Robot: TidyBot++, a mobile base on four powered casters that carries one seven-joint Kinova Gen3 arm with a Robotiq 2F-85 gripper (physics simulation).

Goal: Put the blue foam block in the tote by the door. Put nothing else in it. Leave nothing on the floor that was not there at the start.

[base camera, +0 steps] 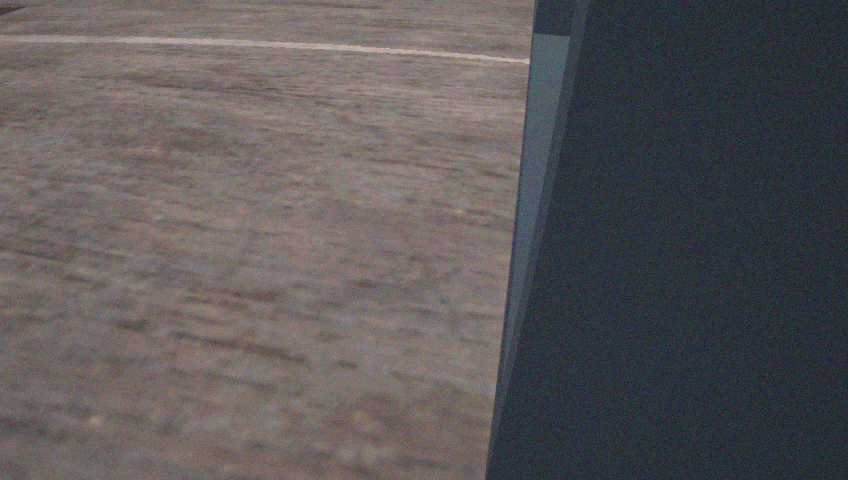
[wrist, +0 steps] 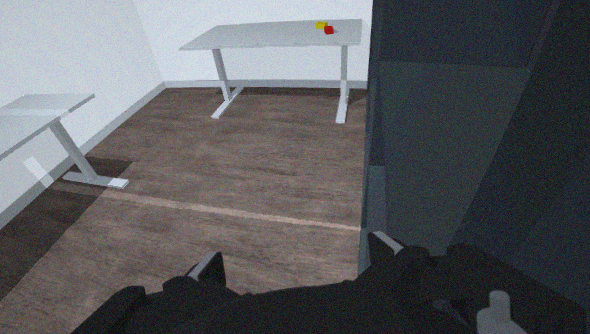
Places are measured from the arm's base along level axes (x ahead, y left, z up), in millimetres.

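Pixels of known places: gripper, fingertip midpoint: [wrist: 296,259].
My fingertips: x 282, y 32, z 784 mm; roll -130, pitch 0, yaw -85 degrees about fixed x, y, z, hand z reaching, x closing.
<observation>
Behind a point stands the place of what it marks.
My gripper [wrist: 296,259] @(x 282, y 32, z 784 mm) is open, with its two fingers wide apart at the bottom of the wrist view and bare floor showing between them. The blue foam block does not show in either view. The tote by the door does not show in either view that I can tell. A small red block [wrist: 328,30] @(x 2514, y -230, z 354 mm) and a yellow block [wrist: 321,25] @(x 2713, y -192, z 351 mm) lie close together on the far grey table [wrist: 270,36] @(x 2612, y 249, z 324 mm), well away from the gripper.
A large dark panel-like structure [base camera: 702,237] @(x 231, y -99, z -151 mm) [wrist: 550,150] @(x 255, y -49, z 877 mm) stands close on the right in both views. Another grey table [wrist: 30,117] @(x 1554, y 1688, z 323 mm) stands against the wall at the left of the wrist view. A pale line [base camera: 267,44] @(x 1294, y 370, z -397 mm) [wrist: 240,212] @(x 1332, y 474, z -396 mm) crosses the wooden floor.
</observation>
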